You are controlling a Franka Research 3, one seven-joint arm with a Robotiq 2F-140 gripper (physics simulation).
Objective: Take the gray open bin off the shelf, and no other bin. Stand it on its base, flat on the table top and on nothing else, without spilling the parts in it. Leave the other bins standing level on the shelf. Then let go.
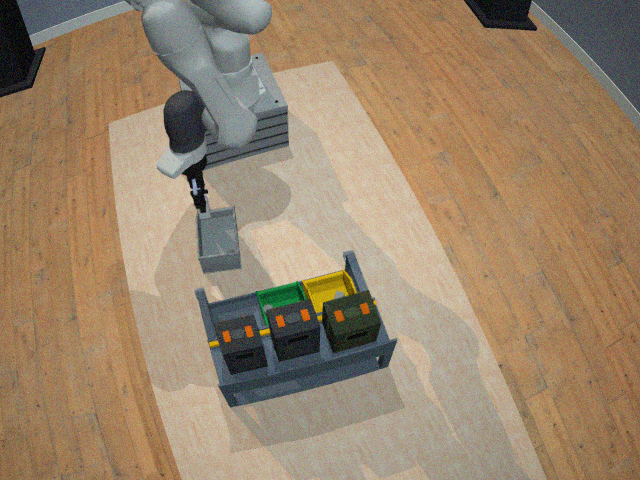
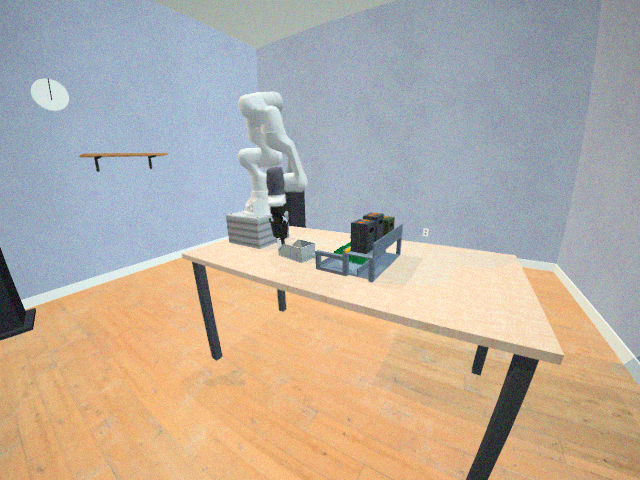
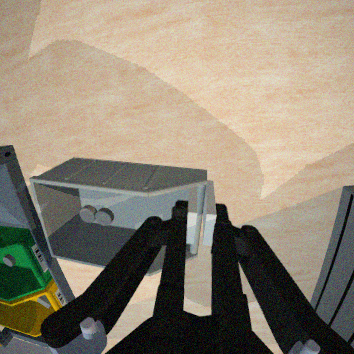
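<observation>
The gray open bin is off the shelf, between it and the arm's base, and looks upright and roughly level. Two round gray parts lie in it. My gripper is shut on the bin's end wall on the arm's side. I cannot tell whether the bin's base touches the table top. The green bin and yellow bin stand on the shelf and look level.
Three dark boxes with orange latches stand in a row on the shelf unit, behind the open bins. A yellow bar runs between the boxes and the bins. The arm's gray slatted base stands behind the gripper.
</observation>
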